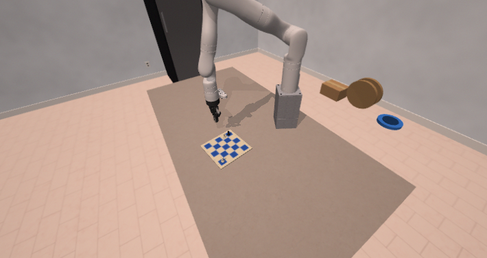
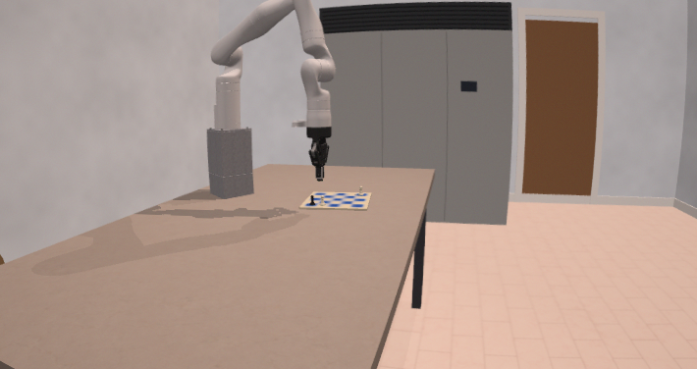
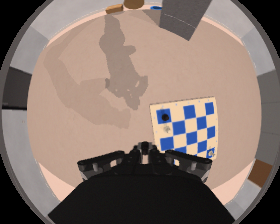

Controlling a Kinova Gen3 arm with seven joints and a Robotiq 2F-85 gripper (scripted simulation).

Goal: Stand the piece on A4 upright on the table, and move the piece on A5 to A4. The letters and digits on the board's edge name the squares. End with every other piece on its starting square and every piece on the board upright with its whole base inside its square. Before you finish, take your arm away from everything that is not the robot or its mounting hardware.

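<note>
Now: hand 3 cm short of the cream chessboard, 13 cm to the right of it and 12 cm above it.
</note>
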